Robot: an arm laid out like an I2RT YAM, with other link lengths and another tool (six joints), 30 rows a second.
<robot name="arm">
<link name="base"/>
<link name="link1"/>
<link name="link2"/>
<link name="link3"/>
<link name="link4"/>
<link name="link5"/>
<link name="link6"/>
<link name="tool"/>
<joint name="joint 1" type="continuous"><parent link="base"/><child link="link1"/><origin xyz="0 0 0.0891" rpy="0 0 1.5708"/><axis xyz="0 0 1"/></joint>
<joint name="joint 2" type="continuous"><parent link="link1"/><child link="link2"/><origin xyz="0.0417 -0.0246 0.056" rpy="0 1.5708 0"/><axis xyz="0 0 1"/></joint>
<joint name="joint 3" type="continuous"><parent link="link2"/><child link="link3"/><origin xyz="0 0.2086 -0.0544" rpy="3.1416 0 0"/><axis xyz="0 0 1"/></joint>
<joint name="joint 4" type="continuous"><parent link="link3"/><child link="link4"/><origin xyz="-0.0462 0.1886 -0.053" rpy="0 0 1.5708"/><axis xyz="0 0 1"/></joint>
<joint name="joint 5" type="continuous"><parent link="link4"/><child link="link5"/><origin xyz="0.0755 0.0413 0.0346" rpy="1.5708 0 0"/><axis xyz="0 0 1"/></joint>
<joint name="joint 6" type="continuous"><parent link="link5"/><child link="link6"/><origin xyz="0.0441 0 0.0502" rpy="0 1.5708 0"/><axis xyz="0 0 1"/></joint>
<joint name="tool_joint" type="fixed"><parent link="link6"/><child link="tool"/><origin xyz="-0.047 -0.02 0.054" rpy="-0.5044 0 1.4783"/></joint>
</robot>
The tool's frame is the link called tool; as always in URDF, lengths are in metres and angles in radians. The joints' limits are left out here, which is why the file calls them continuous.
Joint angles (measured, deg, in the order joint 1, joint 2, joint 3, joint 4, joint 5, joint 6), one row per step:
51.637, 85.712, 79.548, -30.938, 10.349, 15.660
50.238, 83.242, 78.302, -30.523, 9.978, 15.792
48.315, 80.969, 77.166, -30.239, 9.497, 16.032
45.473, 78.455, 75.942, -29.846, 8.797, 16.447
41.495, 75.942, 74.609, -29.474, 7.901, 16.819
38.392, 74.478, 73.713, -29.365, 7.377, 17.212
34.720, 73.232, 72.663, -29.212, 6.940, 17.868
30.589, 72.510, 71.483, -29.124, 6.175, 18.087
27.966, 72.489, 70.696, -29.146, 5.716, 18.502
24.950, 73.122, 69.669, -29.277, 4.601, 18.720
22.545, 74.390, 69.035, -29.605, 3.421, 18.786
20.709, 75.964, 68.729, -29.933, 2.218, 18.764
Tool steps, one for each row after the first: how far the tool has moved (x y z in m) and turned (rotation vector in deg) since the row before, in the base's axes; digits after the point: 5 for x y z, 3 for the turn. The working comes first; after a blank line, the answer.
Tool pose at each row, in the base's axes (x y z in m, rotation vector in deg; the steps are taken from these numbers as rounded here):
0.17948, 0.25817, 0.23269, -139.884, 70.168, -12.640
0.18168, 0.25002, 0.23931, -137.633, 71.019, -12.927
0.18566, 0.24048, 0.24507, -135.245, 72.530, -13.177
0.19222, 0.22794, 0.25160, -132.026, 74.876, -13.503
0.20170, 0.21133, 0.25720, -128.290, 78.254, -14.148
0.20894, 0.19853, 0.25950, -125.633, 81.259, -14.636
0.21756, 0.18368, 0.26006, -122.546, 85.223, -15.106
0.22673, 0.16720, 0.25718, -120.047, 89.437, -15.525
0.23246, 0.15699, 0.25315, -118.549, 92.593, -15.312
0.23842, 0.14594, 0.24477, -117.806, 96.088, -14.221
0.24327, 0.13765, 0.23538, -117.853, 99.073, -12.607
0.24722, 0.13188, 0.22649, -118.296, 101.381, -10.720

0.00220, -0.00815, 0.00662, 1.495, -0.795, -1.177
0.00398, -0.00954, 0.00576, 1.413, -0.599, -1.662
0.00656, -0.01254, 0.00653, 1.774, -0.665, -2.480
0.00948, -0.01661, 0.00560, 1.673, -0.627, -3.407
0.00724, -0.01280, 0.00230, 0.929, -0.172, -2.849
0.00862, -0.01485, 0.00056, 0.885, 0.120, -3.618
0.00917, -0.01648, -0.00288, 0.295, 0.598, -3.577
0.00573, -0.01021, -0.00403, 0.148, 0.938, -2.438
0.00596, -0.01105, -0.00838, -0.097, 1.930, -2.183
0.00485, -0.00829, -0.00939, -0.245, 2.323, -1.461
0.00395, -0.00577, -0.00889, -0.172, 2.308, -0.851

